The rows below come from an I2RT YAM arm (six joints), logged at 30 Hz.
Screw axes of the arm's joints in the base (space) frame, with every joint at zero. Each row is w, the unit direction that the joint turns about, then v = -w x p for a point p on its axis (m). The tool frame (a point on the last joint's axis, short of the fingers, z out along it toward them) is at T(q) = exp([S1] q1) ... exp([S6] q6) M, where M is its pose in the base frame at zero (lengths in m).
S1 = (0, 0, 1, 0, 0, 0)
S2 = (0, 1, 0, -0.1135, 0, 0.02)
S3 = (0, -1, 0, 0.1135, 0, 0.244)
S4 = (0, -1, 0, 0.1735, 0, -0.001)
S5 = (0, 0, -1, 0, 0.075, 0)
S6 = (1, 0, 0, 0, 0.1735, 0)
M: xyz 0.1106 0 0.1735 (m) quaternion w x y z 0.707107 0 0.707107 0
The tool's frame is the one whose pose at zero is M.
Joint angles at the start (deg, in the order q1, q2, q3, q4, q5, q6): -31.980, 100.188, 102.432, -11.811, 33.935, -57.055
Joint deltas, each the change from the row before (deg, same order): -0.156, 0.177, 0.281, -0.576, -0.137, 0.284; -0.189, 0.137, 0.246, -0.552, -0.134, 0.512; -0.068, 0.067, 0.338, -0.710, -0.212, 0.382; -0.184, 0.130, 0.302, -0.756, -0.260, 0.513; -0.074, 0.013, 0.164, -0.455, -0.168, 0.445; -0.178, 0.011, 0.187, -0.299, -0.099, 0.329; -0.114, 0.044, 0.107, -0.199, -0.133, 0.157; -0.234, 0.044, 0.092, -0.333, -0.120, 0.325; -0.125, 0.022, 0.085, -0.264, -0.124, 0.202; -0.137, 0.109, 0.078, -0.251, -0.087, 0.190; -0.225, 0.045, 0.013, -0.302, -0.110, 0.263; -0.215, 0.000, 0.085, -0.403, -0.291, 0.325
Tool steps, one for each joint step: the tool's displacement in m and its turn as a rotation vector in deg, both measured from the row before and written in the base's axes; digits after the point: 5 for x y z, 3 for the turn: -0.00011, -0.00117, -0.00055, 0.383, 0.130, -0.061; -0.00041, -0.00126, -0.00045, 0.459, -0.102, -0.133; -0.00031, -0.00025, 0.00029, 0.419, 0.004, 0.081; -0.00048, -0.00111, -0.00044, 0.560, 0.002, -0.012; -0.00042, -0.00026, 0.00007, 0.369, -0.164, 0.015; -0.00087, -0.00090, 0.00051, 0.214, -0.204, -0.138; -0.00035, -0.00067, -0.00002, 0.159, -0.042, -0.011; -0.00089, -0.00135, -0.00035, 0.305, -0.068, -0.175; -0.00051, -0.00066, -0.00012, 0.212, -0.029, -0.041; -0.00018, -0.00101, -0.00073, 0.245, 0.054, -0.087; -0.00081, -0.00134, -0.00077, 0.308, 0.028, -0.168; -0.00096, -0.00104, -0.00023, 0.359, -0.066, 0.005
